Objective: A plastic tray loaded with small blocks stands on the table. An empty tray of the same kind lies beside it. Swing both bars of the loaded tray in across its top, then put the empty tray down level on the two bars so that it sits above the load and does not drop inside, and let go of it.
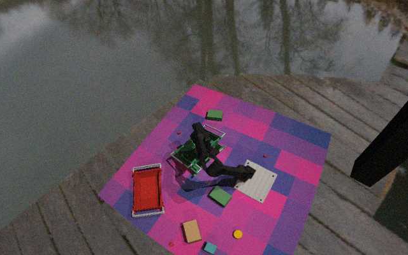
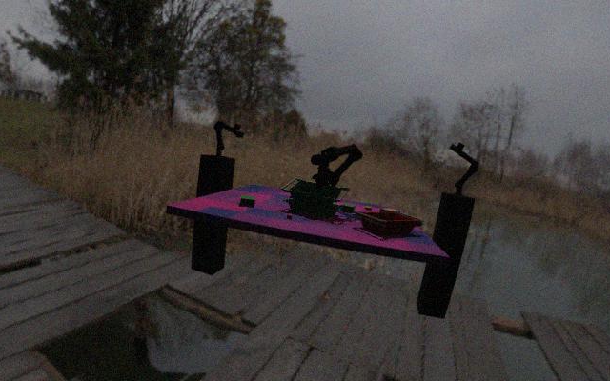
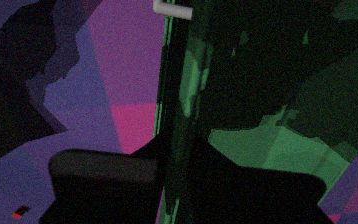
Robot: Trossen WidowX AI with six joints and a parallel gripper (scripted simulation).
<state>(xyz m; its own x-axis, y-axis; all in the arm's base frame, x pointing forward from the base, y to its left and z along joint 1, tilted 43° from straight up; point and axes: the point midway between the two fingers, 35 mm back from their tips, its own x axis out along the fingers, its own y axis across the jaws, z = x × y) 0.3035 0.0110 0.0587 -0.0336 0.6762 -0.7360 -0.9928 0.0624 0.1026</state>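
The green tray is 8 cm ahead of my gripper tip, 1 cm to the right of it and 1 cm above it. The rest, counted from my gripper tip: yellow disc: 45 cm behind, 30 cm to the left, 11 cm below; tan block: 44 cm to the left, 23 cm behind, 9 cm below; teal block: 46 cm to the left, 37 cm behind, 10 cm below.
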